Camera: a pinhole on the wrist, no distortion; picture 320 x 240 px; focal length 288.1 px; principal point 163.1 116.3 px. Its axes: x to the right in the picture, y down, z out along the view. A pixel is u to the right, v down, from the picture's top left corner.
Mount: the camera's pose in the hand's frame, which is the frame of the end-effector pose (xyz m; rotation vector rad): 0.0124 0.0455 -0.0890 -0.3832 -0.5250 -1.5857
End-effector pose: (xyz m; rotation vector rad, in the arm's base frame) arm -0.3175 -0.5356 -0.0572 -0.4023 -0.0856 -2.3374
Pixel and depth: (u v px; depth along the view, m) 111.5 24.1 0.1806
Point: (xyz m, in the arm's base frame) -0.1507 -0.6161 -0.0474
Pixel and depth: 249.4 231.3 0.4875
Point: -0.1894 -0.6999 0.3782
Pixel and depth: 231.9 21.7 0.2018
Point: -0.1624 -0.5542 0.0077
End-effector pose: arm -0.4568 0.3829 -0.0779 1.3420 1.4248 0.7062
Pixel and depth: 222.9 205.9 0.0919
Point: -0.4232 0.4307 -0.0158
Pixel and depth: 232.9 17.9 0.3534
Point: -0.1916 0.2345 0.0388
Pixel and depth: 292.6 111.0 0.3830
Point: -0.1231 0.3026 -0.0705
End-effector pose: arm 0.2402 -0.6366 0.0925 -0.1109 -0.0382 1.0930
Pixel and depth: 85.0 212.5 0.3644
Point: -0.0059 -0.3732 0.2282
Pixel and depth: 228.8 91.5 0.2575
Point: 0.0907 -0.5913 0.2329
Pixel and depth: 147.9 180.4 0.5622
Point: -0.0746 -0.3501 0.4249
